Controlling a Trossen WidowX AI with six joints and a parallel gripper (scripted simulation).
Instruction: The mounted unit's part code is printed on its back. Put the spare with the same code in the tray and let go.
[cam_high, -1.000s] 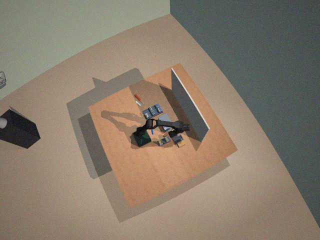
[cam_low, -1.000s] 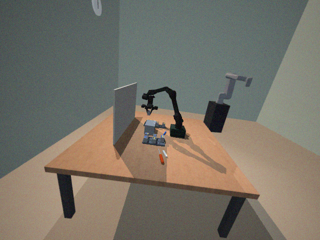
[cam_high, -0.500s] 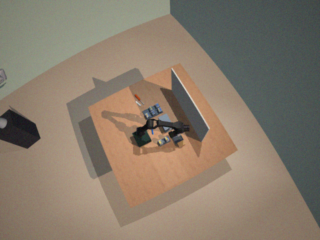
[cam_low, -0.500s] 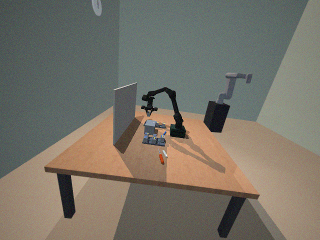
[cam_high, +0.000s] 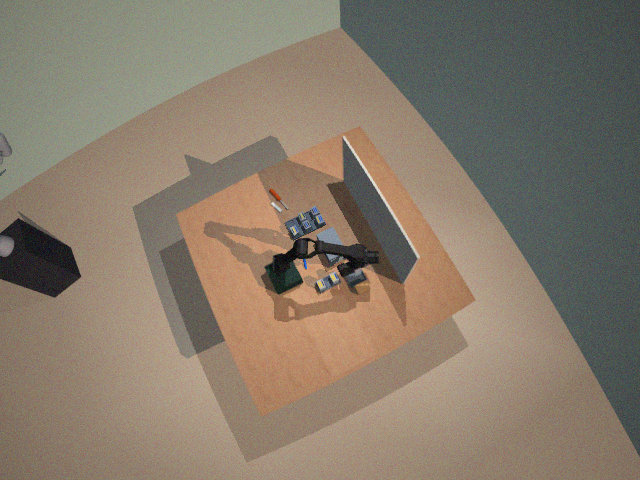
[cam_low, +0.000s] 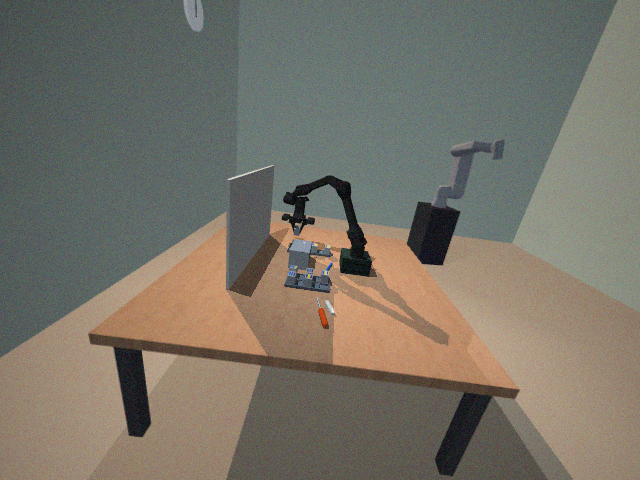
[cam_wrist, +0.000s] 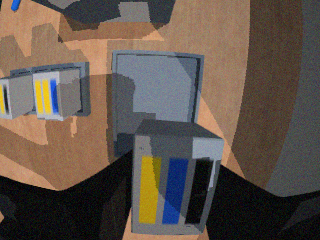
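The grey tray is 10 mm behind my gripper tip, 10 mm to the left of it and 100 mm below it. From my gripper tip the other things lie so: grey spare: 30 mm above; then tall grey panel: 230 mm ahead, 140 mm to the left, 120 mm above; then grey mounted unit: 20 mm behind, 200 mm to the left, 50 mm below.
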